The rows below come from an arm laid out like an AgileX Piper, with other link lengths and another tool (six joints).
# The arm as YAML. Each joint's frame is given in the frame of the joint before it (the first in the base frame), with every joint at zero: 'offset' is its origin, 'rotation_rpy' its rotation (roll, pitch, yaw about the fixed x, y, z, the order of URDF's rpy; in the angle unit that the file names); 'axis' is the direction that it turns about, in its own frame. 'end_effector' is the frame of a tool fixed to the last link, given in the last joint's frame.
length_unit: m
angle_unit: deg
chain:
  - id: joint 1
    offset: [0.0, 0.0, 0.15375]
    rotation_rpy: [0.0, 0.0, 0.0]
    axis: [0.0, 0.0, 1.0]
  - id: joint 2
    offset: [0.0, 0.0, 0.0]
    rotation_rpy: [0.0, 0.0, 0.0]
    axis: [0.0, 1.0, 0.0]
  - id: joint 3
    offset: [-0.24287, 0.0, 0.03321]
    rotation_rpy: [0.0, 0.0, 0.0]
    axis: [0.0, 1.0, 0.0]
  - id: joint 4
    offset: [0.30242, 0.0, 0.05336]
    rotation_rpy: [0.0, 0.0, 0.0]
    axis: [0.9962, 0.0, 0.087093]
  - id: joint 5
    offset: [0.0, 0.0, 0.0]
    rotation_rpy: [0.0, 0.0, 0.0]
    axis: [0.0, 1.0, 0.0]
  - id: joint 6
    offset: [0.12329, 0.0, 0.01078]
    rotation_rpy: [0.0, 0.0, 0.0]
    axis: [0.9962, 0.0, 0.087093]
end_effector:
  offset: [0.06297, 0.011, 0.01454]
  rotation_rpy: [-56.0, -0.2, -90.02]
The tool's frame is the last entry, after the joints.
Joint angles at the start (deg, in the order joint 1, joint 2, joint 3, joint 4, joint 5, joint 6): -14.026, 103.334, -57.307, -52.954, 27.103, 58.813
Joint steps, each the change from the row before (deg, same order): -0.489, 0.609, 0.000, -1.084, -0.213, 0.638; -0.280, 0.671, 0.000, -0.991, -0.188, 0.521; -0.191, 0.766, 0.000, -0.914, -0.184, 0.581; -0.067, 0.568, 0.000, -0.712, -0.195, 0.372; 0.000, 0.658, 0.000, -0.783, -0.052, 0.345; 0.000, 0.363, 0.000, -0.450, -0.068, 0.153; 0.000, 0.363, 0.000, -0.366, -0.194, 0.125; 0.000, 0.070, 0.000, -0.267, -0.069, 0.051; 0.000, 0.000, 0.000, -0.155, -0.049, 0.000; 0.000, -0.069, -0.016, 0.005, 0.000, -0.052; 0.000, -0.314, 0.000, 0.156, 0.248, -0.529
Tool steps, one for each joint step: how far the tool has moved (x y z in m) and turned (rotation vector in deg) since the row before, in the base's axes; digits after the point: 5 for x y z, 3 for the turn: -0.00131, -0.00393, -0.00363, -0.314, 0.337, -0.149; -0.00097, -0.00230, -0.00422, -0.274, 0.455, 0.084; -0.00097, -0.00152, -0.00501, -0.163, 0.506, 0.080; -0.00036, -0.00047, -0.00368, -0.136, 0.370, 0.244; -0.00071, -0.00025, -0.00438, -0.225, 0.580, 0.300; -0.00029, -0.00005, -0.00240, -0.131, 0.314, 0.234; -0.00003, 0.00028, -0.00243, -0.026, 0.228, 0.275; 0.00019, -0.00004, -0.00031, -0.115, 0.046, 0.190; 0.00022, -0.00002, 0.00013, -0.084, -0.004, 0.139; 0.00023, -0.00005, 0.00061, -0.037, -0.058, 0.038; -0.00012, -0.00045, 0.00214, -0.277, 0.088, 0.161
